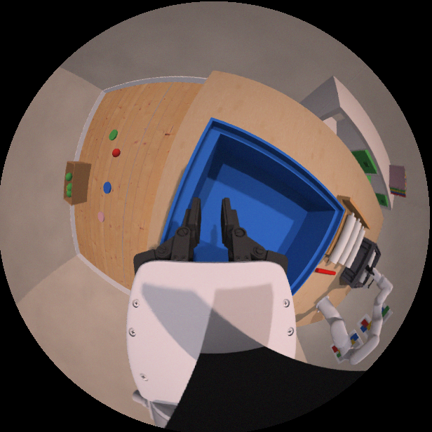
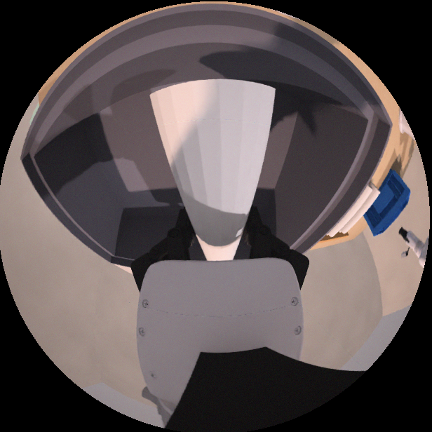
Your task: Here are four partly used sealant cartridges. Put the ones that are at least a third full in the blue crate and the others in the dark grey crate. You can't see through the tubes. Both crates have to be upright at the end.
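Observation:
The blue crate (image 1: 270, 220) (image 2: 387, 202) stands upright and its visible floor is bare. My left gripper (image 1: 210, 207) is open and empty over it. My right gripper (image 2: 218, 205) is shut on a white cartridge (image 2: 220, 140), which reaches away from the fingers across the opening of the dark grey crate (image 2: 75, 180) (image 1: 357, 262). That crate stands upright; how deep the cartridge is in it is unclear, and part of its inside is hidden behind the cartridge. Three other white cartridges (image 1: 350, 240) (image 2: 355, 212) lie side by side on the wooden rack (image 1: 356, 210), between the two crates.
A red stick (image 1: 325, 272) lies on the table near the rack. The right arm (image 1: 334, 320) reaches to the dark grey crate. A shelf unit with green items stands beyond the table. A brown box (image 1: 81, 184) and small coloured objects are on the wooden floor at the left.

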